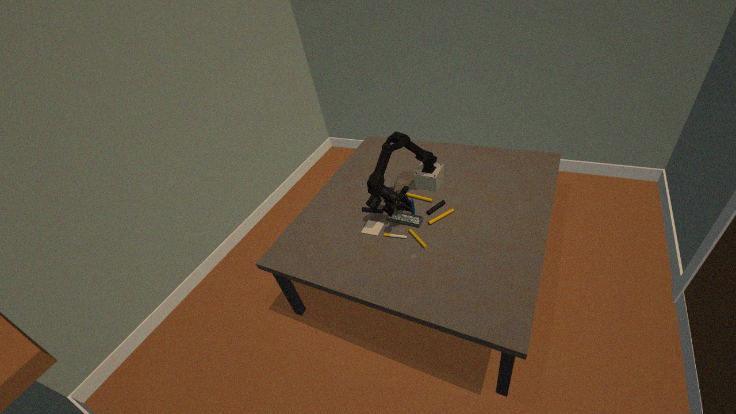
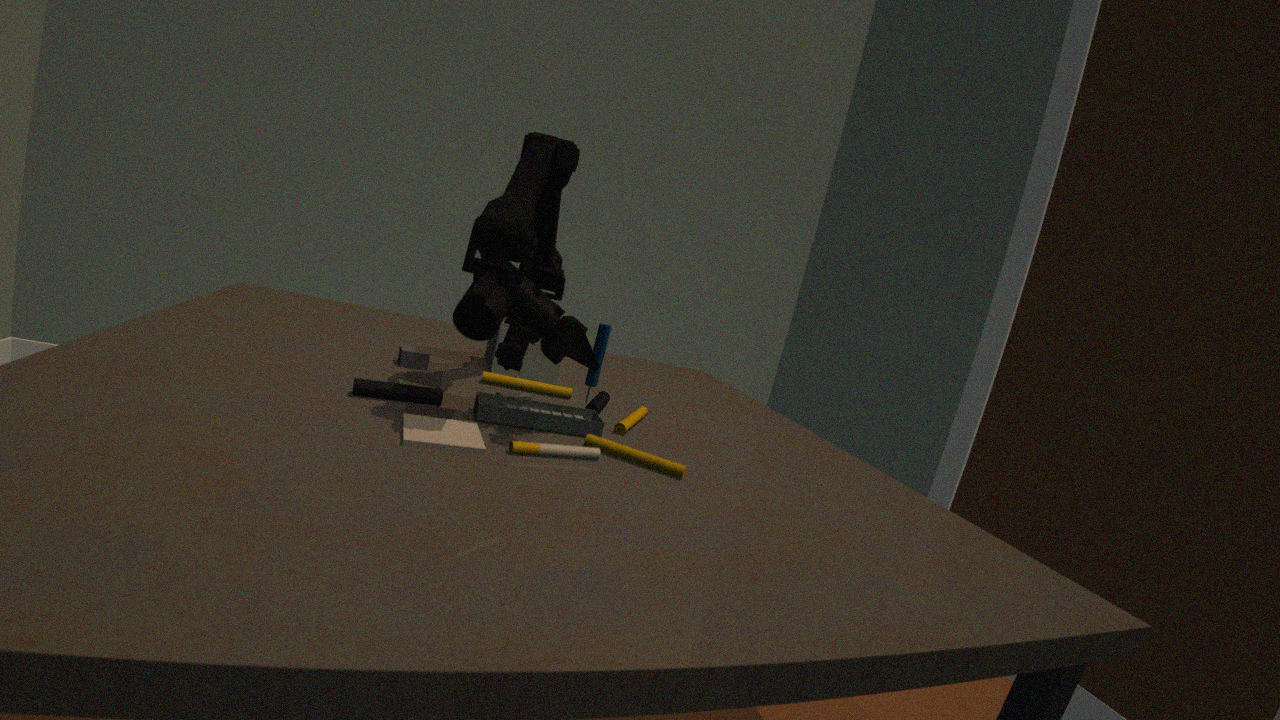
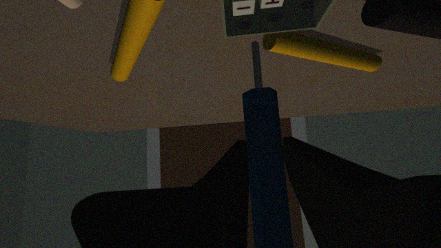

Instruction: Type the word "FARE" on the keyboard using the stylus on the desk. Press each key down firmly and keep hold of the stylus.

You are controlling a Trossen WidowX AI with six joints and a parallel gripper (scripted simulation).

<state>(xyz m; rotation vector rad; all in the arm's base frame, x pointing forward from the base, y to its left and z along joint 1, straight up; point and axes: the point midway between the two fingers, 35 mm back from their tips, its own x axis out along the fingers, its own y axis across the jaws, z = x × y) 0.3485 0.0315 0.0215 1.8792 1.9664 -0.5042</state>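
The white-and-yellow stick is 120 mm ahead of my gripper tip, 100 mm below it and 70 mm to the right of it. Also, from my gripper tip: white card: 200 mm to the right, 100 mm below, 100 mm ahead; blue stylus: 20 mm below.
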